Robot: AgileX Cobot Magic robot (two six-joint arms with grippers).
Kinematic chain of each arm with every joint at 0, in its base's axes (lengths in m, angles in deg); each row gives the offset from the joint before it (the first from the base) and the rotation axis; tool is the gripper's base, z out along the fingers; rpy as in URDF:
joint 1: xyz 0 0 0.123 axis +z
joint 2: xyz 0 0 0 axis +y
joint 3: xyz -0.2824 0 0.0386 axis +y
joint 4: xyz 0.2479 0 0.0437 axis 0.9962 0 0.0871
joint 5: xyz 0 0 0 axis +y
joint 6: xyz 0.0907 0 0.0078 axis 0.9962 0 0.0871
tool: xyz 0 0 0 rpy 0 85 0
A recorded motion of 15 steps. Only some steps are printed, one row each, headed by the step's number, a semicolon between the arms.
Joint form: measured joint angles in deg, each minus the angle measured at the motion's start. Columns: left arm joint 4, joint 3, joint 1, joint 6, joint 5, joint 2; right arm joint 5, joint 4, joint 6, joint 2, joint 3, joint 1.
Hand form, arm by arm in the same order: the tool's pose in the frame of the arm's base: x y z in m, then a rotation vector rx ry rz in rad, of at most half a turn. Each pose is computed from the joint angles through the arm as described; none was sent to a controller.
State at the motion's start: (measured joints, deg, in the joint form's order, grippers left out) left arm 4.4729 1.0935 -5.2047 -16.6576 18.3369 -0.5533; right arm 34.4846 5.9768 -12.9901 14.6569 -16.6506 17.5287
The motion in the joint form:
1: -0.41 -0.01 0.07 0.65 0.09 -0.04; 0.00 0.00 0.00 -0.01 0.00 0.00
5: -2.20 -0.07 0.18 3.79 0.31 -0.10; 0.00 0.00 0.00 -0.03 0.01 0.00
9: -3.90 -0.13 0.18 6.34 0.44 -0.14; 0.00 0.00 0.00 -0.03 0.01 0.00
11: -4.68 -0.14 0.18 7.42 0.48 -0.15; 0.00 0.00 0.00 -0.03 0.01 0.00
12: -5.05 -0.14 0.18 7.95 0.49 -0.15; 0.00 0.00 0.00 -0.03 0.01 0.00
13: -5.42 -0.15 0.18 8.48 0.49 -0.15; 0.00 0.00 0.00 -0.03 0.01 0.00
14: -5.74 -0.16 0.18 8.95 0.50 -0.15; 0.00 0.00 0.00 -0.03 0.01 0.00
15: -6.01 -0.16 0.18 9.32 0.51 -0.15; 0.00 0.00 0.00 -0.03 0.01 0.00
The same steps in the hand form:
1: 0.0538 -0.0028 0.1783 -0.1271 1.8127 -0.1937; 0.0589 0.0242 0.2422 -0.4900 1.9915 0.1634
5: 0.0535 -0.0035 0.1783 -0.0993 1.8163 -0.1831; 0.0588 0.0242 0.2422 -0.4900 1.9914 0.1634
9: 0.0534 -0.0044 0.1785 -0.0777 1.8180 -0.1800; 0.0588 0.0242 0.2422 -0.4900 1.9914 0.1634
11: 0.0533 -0.0048 0.1785 -0.0692 1.8187 -0.1798; 0.0588 0.0242 0.2422 -0.4900 1.9914 0.1634
12: 0.0533 -0.0050 0.1785 -0.0649 1.8190 -0.1794; 0.0588 0.0242 0.2422 -0.4900 1.9914 0.1634
13: 0.0533 -0.0052 0.1785 -0.0605 1.8189 -0.1791; 0.0588 0.0242 0.2422 -0.4900 1.9914 0.1634
14: 0.0532 -0.0053 0.1786 -0.0566 1.8190 -0.1787; 0.0588 0.0242 0.2422 -0.4900 1.9914 0.1634
15: 0.0532 -0.0055 0.1786 -0.0537 1.8192 -0.1786; 0.0588 0.0242 0.2422 -0.4900 1.9914 0.1634

